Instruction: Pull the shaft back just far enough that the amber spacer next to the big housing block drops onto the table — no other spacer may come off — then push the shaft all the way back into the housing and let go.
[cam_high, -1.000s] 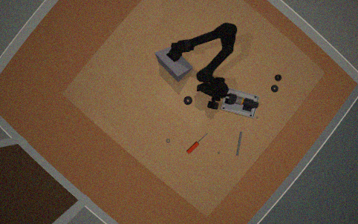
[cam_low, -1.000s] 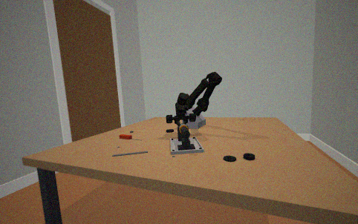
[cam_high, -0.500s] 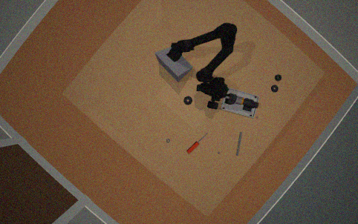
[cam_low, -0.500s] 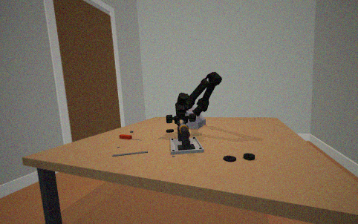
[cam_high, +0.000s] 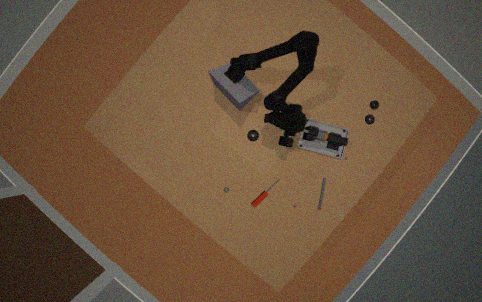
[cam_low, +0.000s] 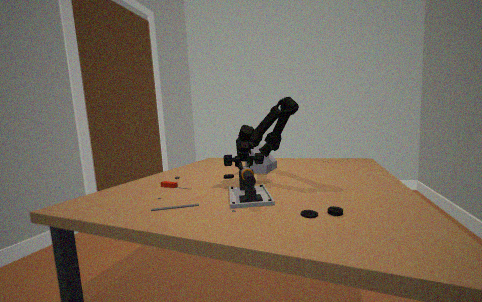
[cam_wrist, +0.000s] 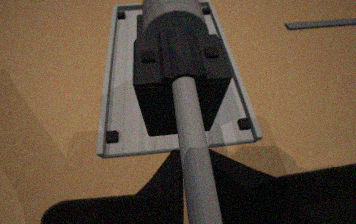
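The grey shaft is 50 mm ahead of my gripper tip, 30 mm to the left of it and 20 mm above it. Round my gripper tip: amber spacer (100 mm ahead, 50 mm to the left, 20 mm above).
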